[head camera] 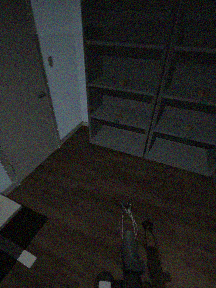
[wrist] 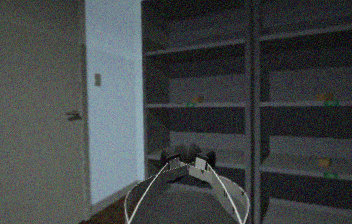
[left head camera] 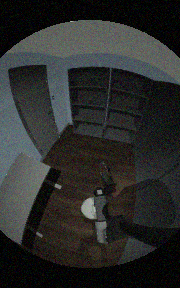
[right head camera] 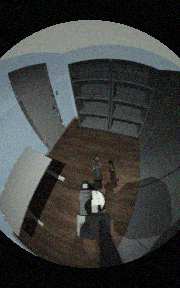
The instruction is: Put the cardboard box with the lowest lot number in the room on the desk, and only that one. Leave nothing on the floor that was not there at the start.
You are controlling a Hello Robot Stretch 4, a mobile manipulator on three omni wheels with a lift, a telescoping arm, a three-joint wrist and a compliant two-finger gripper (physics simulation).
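Places are measured from the robot's base along level axes (x ahead, y left, z up), in centimetres.
Pixels of known places: gripper, fingertip midpoint: point(head camera: 125, 200) point(wrist: 188, 155) point(left head camera: 100, 158) point(right head camera: 95, 152); robot's base at its link origin: point(left head camera: 93, 207) point(right head camera: 92, 200).
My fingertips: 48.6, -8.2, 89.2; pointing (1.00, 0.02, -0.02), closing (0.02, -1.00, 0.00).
Ahead of a thing's pixels: the offset from my fingertips to its top centre, as dx, dy, dz. "spot": to the spot under its first point. Level surfaces: height alone.
Small orange-brown cardboard boxes stand on the shelves; their lot numbers are not readable. In the wrist view one box @[+158.5, -4.3, +12.2] point(wrist: 198, 99) is in the left bay. Two more are in the right bay, an upper box @[+127.1, -91.0, +12.2] point(wrist: 325, 97) and a lower box @[+130.9, -93.6, -33.5] point(wrist: 324, 162). In the head camera a faint box @[+157.0, -1.9, -33.5] point(head camera: 120, 116) shows on a lower left shelf. My gripper point(wrist: 187, 155) point(head camera: 127, 205) is shut, its fingertips together with no box visible between them. It is above the floor, well in front of the shelves. The desk's pale top @[dz -19.9] point(head camera: 7, 211) point(left head camera: 19, 190) point(right head camera: 25, 175) is at the left.
A grey shelf unit point(head camera: 90, 117) point(wrist: 252, 115) with two bays stands ahead. A grey door @[spot: +112.6, +104.5, +5.7] point(head camera: 22, 95) point(wrist: 40, 100) is in the wall at left. White desk feet point(head camera: 27, 258) point(left head camera: 58, 187) stick out over a dark shadow. The gripper's shadow lies right of it on the wooden floor @[dz -91.9] point(head camera: 90, 175).
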